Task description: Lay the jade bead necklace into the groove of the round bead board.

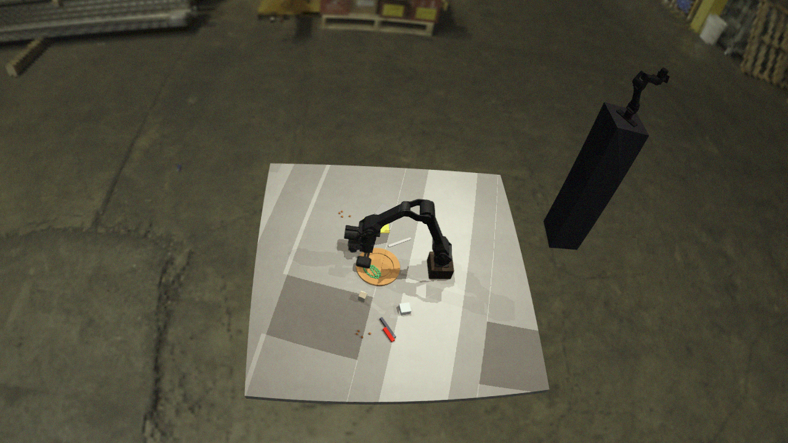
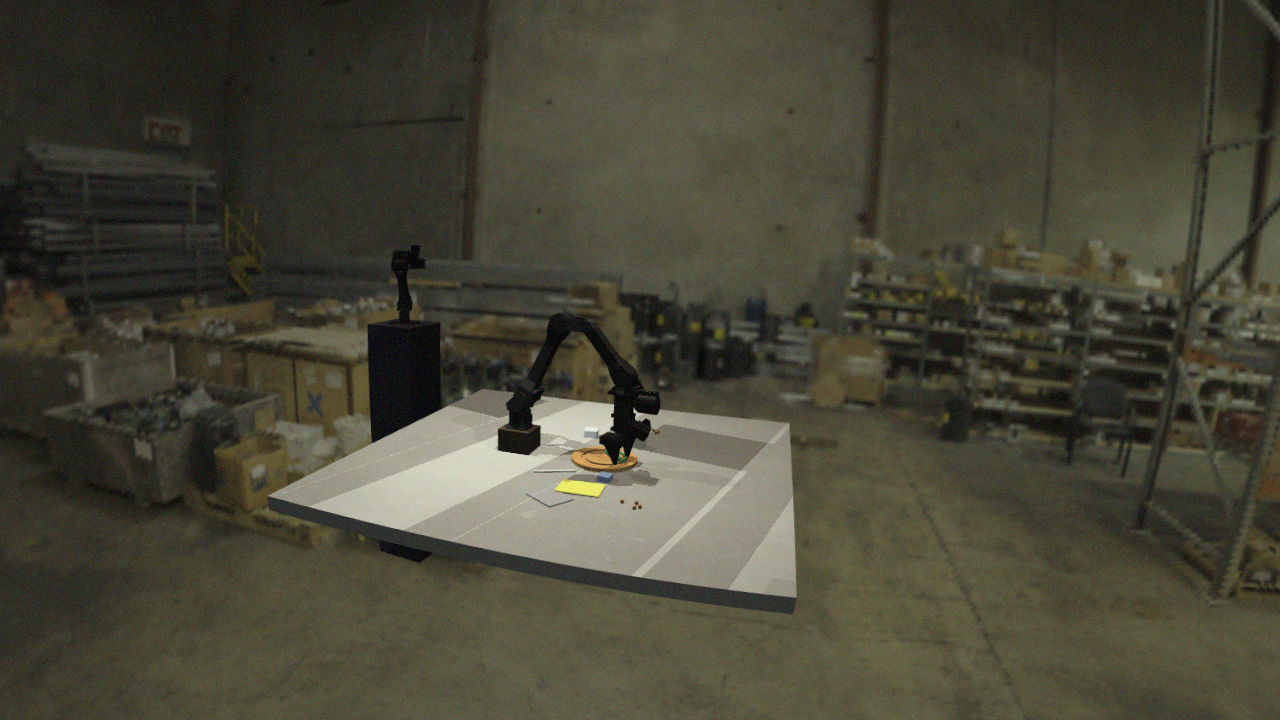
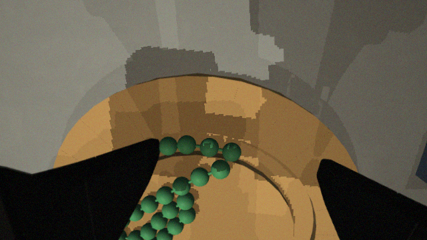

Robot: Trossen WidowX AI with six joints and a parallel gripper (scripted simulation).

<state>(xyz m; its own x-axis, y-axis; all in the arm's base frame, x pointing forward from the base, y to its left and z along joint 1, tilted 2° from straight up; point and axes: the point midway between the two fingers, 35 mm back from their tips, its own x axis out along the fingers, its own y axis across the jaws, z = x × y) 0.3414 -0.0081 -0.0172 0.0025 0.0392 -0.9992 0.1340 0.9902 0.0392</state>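
Now: gripper tip 10 mm past the blue block, 130 mm to the left of it and 10 mm above it. Also, from my gripper tip: yellow pad (50 mm behind, 210 mm to the right, 20 mm below); white strip (160 mm behind, 130 mm to the right, 20 mm below); cream cube (200 mm to the left).
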